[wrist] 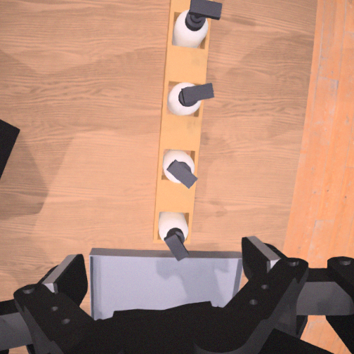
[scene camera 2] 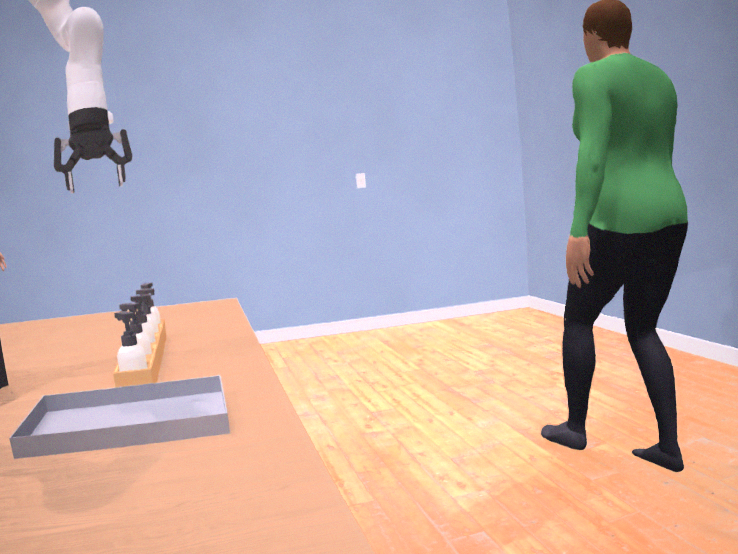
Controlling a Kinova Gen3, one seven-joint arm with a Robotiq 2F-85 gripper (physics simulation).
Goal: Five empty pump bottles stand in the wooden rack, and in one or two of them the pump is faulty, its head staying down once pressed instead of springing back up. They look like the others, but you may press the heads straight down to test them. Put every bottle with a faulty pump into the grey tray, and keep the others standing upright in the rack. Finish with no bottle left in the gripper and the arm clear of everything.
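Places are measured from the arm's base along level axes (x ahead, y left, z up), in centimetres.
Where they show: gripper, fingertip midpoint: [scene camera 2: 96, 189].
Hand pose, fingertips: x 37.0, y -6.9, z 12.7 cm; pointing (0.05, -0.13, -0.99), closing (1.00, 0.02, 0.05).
Note:
Each offset is from my fingertips to the top centre of the thing.
The wooden rack {dz -31.6, dx +6.0, dy +10.7 cm} [scene camera 2: 135, 378] [wrist: 181, 132] stands on the table, with white bottles with black pump heads upright in a row. In the wrist view four show: the bottle nearest the tray [wrist: 172, 225], a second [wrist: 172, 160], a third [wrist: 176, 107] and a fourth [wrist: 190, 36]. In the scene view the nearest bottle {dz -22.1, dx +2.7, dy -11.0 cm} [scene camera 2: 131, 357] partly hides those behind; their heads look raised. The grey tray {dz -33.1, dx +0.3, dy -27.9 cm} [scene camera 2: 119, 440] [wrist: 117, 253] is empty where it shows, beside the rack's near end. My gripper [scene camera 2: 96, 187] [wrist: 163, 262] is open and empty, high above the table, pointing down.
A black object [scene camera 2: 2, 366] [wrist: 6, 146] stands at the left, cut off by the view edge. A person in green [scene camera 2: 631, 143] stands on the floor at the right, apart from the table. Part of a hand [scene camera 2: 2, 261] shows at the left edge.

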